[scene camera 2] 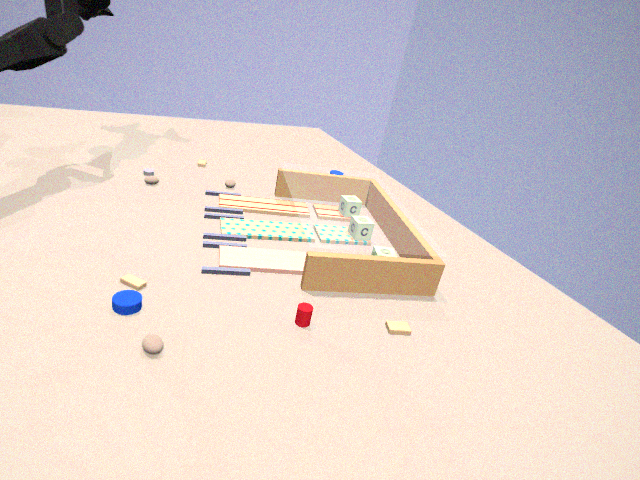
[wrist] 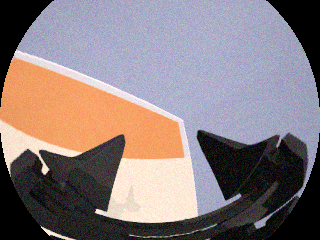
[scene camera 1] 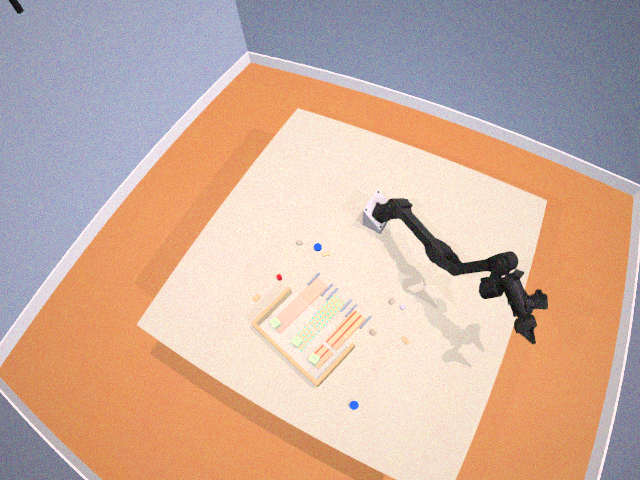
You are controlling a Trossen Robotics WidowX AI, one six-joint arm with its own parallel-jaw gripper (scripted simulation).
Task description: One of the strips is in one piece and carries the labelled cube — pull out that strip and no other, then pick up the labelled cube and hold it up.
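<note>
In the wrist view the gripper can be seen, open and holding nothing. A wooden tray is part of the visible scene as well.
</note>
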